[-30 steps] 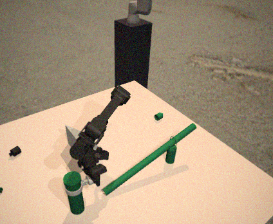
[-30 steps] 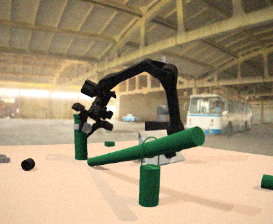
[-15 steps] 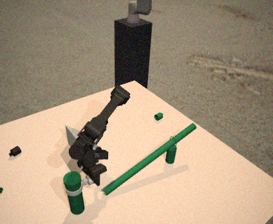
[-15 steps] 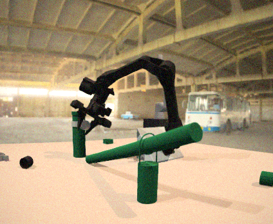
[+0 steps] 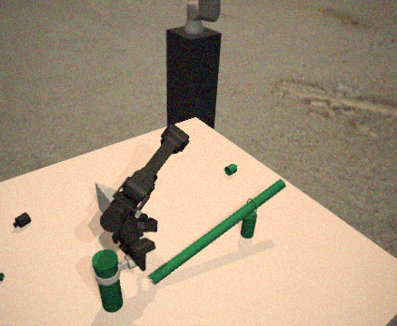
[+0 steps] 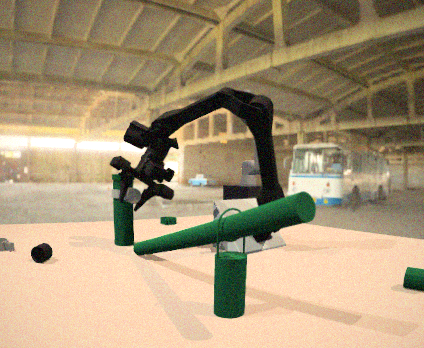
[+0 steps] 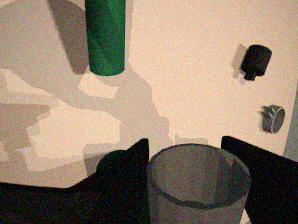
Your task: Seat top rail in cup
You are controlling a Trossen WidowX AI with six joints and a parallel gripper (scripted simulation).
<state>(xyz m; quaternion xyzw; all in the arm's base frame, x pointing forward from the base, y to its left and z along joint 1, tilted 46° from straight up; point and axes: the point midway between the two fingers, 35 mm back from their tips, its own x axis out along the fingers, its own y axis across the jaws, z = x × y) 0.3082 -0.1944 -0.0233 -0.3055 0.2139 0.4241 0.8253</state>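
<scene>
The grey rail-end cup is 2 cm behind my gripper tip, 2 cm to the right of it and 3 cm above it. Also, from my gripper tip: green post (2 cm ahead, 43 cm to the left, 2 cm below).
</scene>
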